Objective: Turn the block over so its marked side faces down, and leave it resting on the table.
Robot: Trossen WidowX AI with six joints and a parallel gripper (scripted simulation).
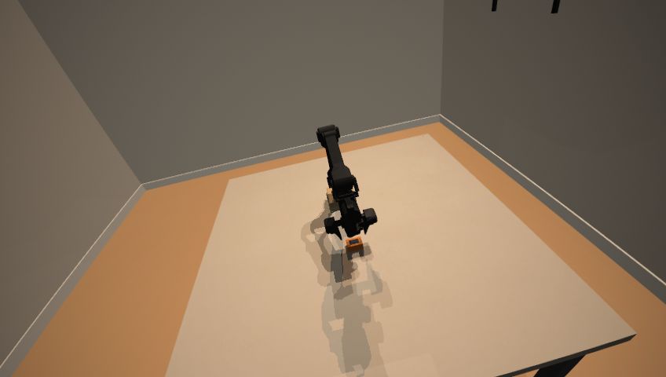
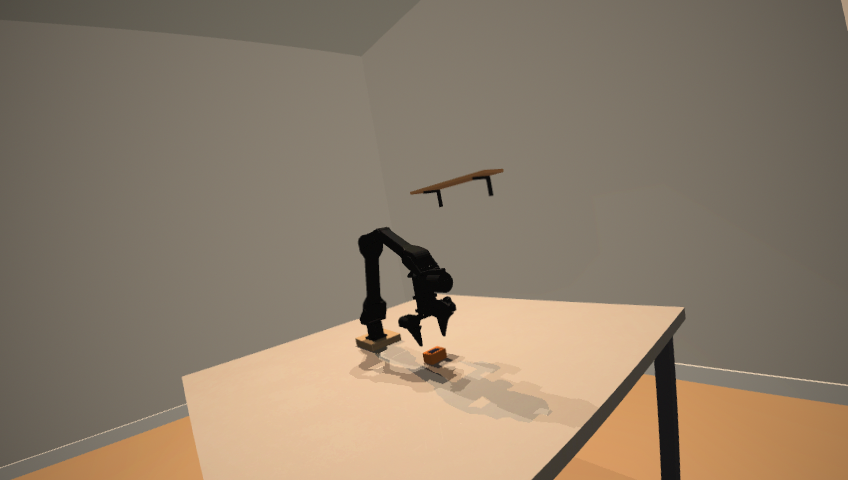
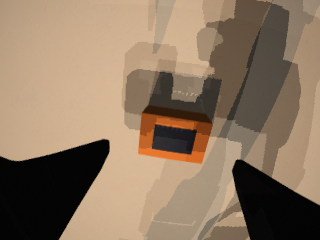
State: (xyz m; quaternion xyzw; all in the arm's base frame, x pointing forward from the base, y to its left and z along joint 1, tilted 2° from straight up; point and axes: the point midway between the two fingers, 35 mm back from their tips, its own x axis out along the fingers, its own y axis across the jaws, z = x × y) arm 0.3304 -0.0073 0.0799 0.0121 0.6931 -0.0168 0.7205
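The block lies 4 cm below my gripper tip.
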